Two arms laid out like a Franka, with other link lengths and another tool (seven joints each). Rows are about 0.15 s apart.
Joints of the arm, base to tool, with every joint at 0 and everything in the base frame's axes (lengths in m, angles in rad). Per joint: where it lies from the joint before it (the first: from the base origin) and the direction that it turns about. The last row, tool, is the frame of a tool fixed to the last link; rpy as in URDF.
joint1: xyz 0 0 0.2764 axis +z
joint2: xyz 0 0 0 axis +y
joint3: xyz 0 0 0.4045 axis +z
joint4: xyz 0.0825 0 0 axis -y
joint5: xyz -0.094 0 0.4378 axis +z
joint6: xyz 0 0 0 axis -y
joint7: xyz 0.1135 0 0 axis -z
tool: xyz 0.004 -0.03 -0.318 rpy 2.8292 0 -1.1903
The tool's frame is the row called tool.
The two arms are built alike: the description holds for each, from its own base.
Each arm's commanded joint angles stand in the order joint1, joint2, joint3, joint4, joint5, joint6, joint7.
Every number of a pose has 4 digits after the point. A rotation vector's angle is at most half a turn.
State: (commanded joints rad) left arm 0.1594 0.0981 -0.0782 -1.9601 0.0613 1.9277 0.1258; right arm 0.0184 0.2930 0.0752 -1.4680 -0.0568 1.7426 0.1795
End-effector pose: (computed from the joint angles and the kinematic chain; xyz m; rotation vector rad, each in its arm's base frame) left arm 0.6224 0.0360 0.2179 2.2791 -1.6405 -0.4483; right arm 0.7513 0.0198 0.3311 2.2851 -1.6902 -0.2519
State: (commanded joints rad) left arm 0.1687 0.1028 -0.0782 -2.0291 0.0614 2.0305 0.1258; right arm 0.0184 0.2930 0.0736 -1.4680 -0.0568 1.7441 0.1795
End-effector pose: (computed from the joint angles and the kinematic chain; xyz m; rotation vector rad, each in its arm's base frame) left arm 0.6234 0.0402 0.1882 2.2983 -1.6491 -0.4152; right arm 0.7519 0.0188 0.3312 2.2844 -1.6926 -0.2503
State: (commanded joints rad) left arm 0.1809 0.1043 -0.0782 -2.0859 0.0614 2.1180 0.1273; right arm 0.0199 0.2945 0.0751 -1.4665 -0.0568 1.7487 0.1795
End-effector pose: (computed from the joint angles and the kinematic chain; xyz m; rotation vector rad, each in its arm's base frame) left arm 0.6234 0.0463 0.1663 2.3195 -1.6547 -0.3817; right arm 0.7538 0.0211 0.3314 2.2899 -1.6914 -0.2455
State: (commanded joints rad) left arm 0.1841 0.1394 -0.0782 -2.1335 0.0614 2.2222 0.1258; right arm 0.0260 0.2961 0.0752 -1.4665 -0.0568 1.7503 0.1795
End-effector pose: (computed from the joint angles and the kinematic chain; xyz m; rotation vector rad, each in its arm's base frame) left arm 0.6280 0.0466 0.1305 2.3290 -1.6638 -0.3534; right arm 0.7542 0.0259 0.3304 2.2949 -1.6841 -0.2444
